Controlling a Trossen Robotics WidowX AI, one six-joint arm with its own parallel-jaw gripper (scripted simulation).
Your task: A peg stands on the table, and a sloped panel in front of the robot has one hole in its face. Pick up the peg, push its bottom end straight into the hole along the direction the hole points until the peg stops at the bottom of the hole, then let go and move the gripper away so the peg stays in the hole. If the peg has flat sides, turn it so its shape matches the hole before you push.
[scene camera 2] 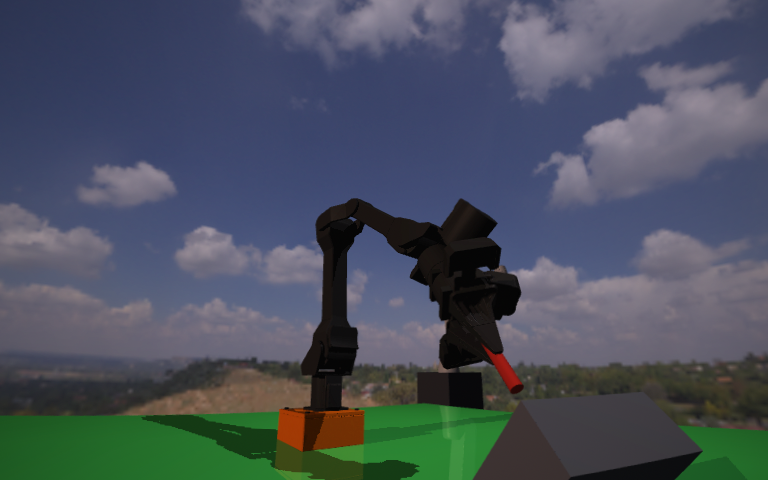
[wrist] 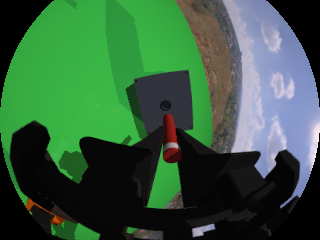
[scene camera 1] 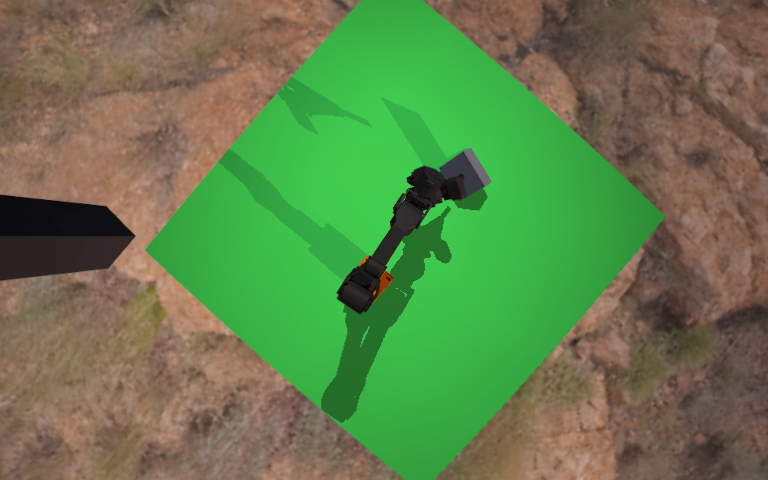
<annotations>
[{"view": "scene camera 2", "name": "my gripper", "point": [498,358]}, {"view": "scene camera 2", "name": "sloped dark grey panel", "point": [614,429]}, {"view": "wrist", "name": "my gripper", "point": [169,130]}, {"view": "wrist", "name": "sloped dark grey panel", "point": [175,86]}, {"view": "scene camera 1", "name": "my gripper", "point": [448,185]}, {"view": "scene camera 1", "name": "sloped dark grey panel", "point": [475,176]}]
</annotations>
